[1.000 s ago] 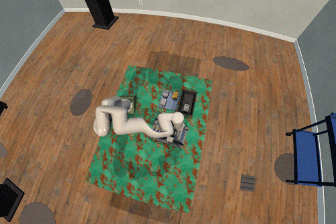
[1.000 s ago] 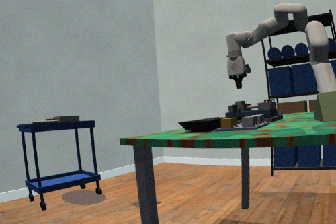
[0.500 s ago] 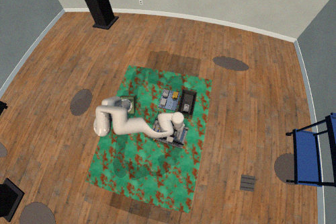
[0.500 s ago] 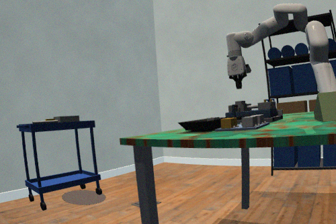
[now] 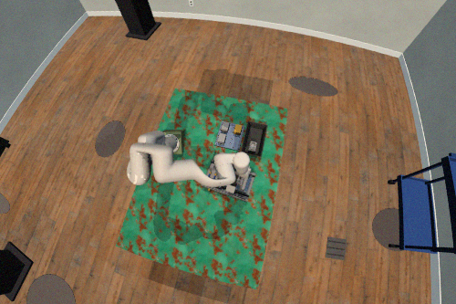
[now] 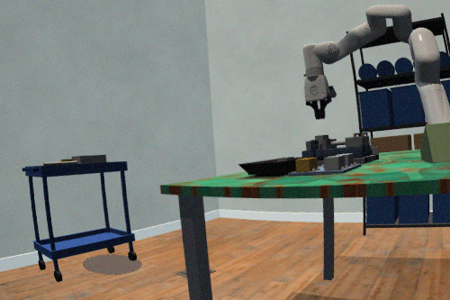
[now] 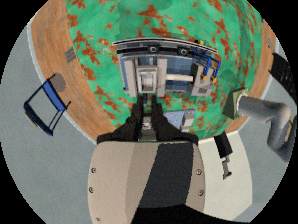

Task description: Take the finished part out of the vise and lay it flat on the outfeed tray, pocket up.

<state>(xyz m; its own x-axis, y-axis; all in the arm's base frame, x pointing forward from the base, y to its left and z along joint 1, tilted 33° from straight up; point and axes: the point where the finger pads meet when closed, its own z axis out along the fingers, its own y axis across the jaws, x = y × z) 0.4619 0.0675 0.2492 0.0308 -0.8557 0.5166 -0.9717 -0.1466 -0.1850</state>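
Now: the vise 6 cm behind my hand and 16 cm below it. Also, from my hand: yellow block (13 cm behind, 34 cm to the left, 17 cm below); blue-grey plate (17 cm behind, 29 cm to the left, 20 cm below).
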